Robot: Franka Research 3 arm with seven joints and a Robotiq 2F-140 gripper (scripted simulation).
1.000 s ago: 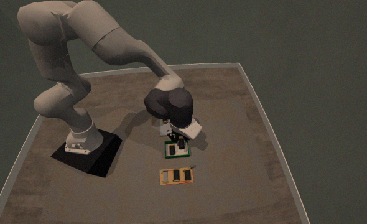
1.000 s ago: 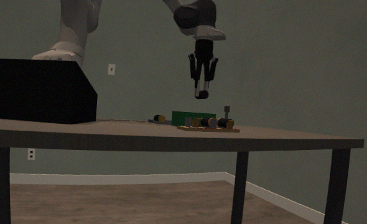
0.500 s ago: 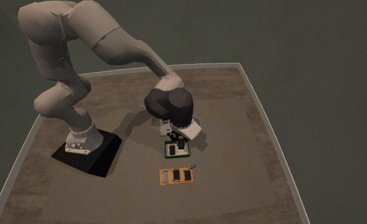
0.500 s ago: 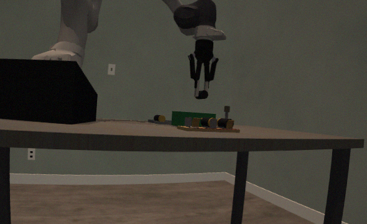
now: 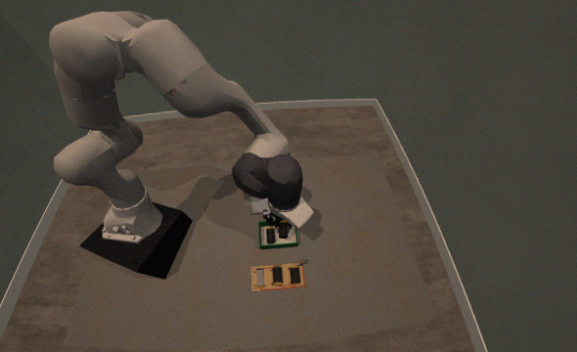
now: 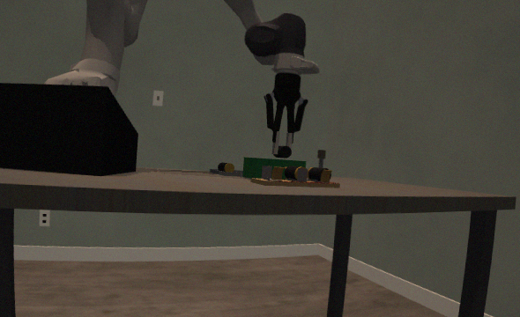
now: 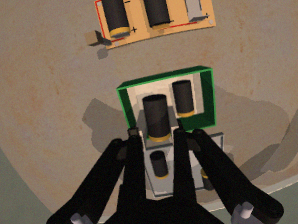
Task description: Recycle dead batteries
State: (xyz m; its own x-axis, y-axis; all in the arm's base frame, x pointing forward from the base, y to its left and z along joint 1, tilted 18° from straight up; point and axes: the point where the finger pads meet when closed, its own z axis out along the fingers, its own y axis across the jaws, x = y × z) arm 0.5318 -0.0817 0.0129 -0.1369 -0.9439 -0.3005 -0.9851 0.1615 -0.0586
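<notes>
The green recycling box lies 9 cm below my hand and 2 cm behind it. The rest, counted from my hand: holder 16 cm to the right, 10 cm below, 4 cm behind; bulb 13 cm to the right, 5 cm ahead, 3 cm below; grey tray 20 cm to the left, 10 cm below, 2 cm behind.
</notes>
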